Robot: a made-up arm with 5 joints. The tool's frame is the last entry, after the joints. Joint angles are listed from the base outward. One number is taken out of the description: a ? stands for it. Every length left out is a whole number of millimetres.
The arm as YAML. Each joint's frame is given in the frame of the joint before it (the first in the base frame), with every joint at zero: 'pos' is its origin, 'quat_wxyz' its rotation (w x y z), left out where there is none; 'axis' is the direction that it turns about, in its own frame. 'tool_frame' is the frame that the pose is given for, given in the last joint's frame.
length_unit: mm
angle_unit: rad
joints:
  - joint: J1
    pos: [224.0, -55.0, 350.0]
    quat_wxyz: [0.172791, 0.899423, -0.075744, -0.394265]
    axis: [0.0, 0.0, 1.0]
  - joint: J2
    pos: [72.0, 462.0, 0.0]
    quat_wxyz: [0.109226, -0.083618, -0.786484, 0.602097]
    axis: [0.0, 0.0, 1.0]
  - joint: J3
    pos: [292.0, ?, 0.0]
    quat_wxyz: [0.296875, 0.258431, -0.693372, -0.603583]
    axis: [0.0, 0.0, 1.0]
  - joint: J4
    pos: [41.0, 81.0, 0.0]
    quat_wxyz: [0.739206, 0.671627, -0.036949, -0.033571]
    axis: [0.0, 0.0, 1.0]
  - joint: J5
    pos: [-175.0, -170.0, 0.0]
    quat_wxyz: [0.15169, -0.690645, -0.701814, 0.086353]
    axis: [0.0, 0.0, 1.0]
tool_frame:
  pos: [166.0, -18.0, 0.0]
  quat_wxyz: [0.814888, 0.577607, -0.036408, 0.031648]
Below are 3 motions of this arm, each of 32 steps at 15 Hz.
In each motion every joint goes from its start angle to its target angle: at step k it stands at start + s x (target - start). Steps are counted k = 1, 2, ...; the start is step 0. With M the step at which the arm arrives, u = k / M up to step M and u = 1 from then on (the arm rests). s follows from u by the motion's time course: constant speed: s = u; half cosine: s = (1 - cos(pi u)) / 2; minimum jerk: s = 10 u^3 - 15 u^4 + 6 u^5.
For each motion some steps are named. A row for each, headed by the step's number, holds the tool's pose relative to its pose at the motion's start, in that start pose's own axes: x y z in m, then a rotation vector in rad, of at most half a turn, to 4 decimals.
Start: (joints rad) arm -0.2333 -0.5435 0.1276 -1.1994 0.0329
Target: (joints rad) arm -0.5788 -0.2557 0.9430 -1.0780 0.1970
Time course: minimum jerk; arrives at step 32
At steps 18, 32:
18: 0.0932 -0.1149 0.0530 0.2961 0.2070 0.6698
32: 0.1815 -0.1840 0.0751 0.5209 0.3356 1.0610

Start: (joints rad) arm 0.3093 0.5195 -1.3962 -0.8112 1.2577
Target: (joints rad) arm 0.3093 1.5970 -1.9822 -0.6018 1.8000
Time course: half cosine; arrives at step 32
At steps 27, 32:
27: -0.0990 -0.1136 0.1177 -0.4981 0.6597 -0.9105
32: -0.1062 -0.1190 0.1306 -0.5280 0.6823 -0.9749

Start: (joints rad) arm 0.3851 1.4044 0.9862 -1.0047 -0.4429
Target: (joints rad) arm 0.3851 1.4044 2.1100 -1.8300 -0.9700
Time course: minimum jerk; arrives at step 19
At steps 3, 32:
3: 0.0050 -0.0046 0.0016 0.0243 0.0092 0.0146
32: 0.1565 -0.0111 -0.0084 0.6624 0.2174 0.6599

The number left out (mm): 136.0
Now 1 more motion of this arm.
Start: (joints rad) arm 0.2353 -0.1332 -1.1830 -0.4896 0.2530
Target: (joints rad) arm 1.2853 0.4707 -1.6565 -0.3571 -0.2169
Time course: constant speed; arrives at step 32
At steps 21, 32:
21: -0.2139 0.0317 0.1557 -0.6687 0.2486 -0.4087
32: -0.2827 0.1029 0.2250 -0.9766 0.4457 -0.4293

